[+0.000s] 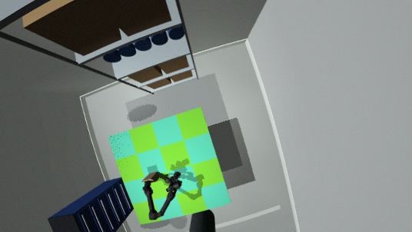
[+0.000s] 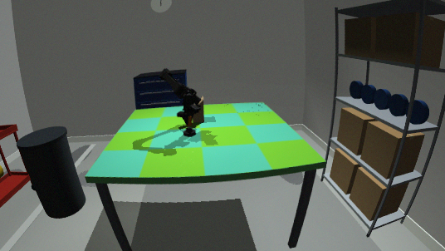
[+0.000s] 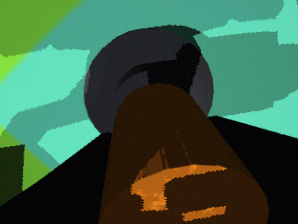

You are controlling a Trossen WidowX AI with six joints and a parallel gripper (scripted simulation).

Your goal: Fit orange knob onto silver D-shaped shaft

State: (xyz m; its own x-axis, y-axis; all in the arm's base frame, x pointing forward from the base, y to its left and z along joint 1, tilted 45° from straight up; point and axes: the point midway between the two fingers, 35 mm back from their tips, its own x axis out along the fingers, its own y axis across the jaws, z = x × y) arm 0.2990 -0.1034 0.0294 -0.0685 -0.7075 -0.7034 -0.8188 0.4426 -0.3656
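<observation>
The orange knob lies 30 mm above my gripper tip. Round my gripper tip: dark round pedestal: 40 mm below.
</observation>
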